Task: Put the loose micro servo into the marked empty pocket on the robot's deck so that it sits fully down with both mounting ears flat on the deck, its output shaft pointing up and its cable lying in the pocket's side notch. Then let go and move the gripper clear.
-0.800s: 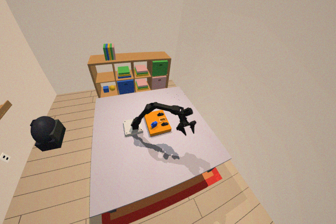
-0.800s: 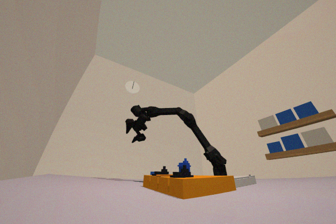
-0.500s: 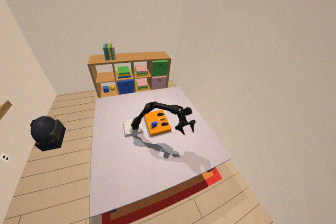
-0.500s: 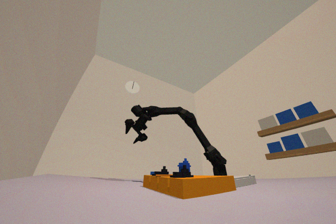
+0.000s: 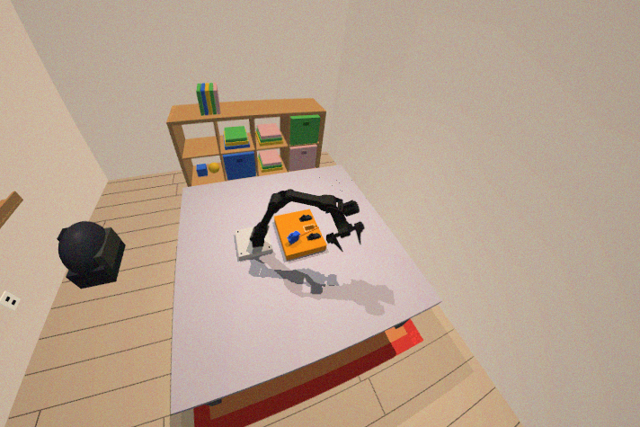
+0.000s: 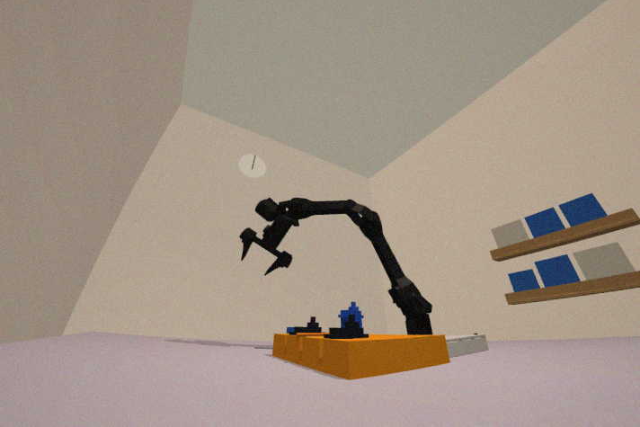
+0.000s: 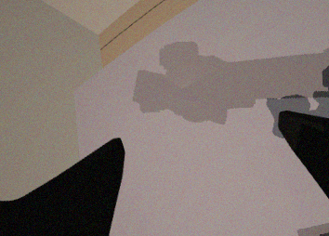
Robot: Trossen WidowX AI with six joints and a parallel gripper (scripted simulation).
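The orange deck lies 23 cm behind my gripper tip, 29 cm to the left of it and 21 cm below it.
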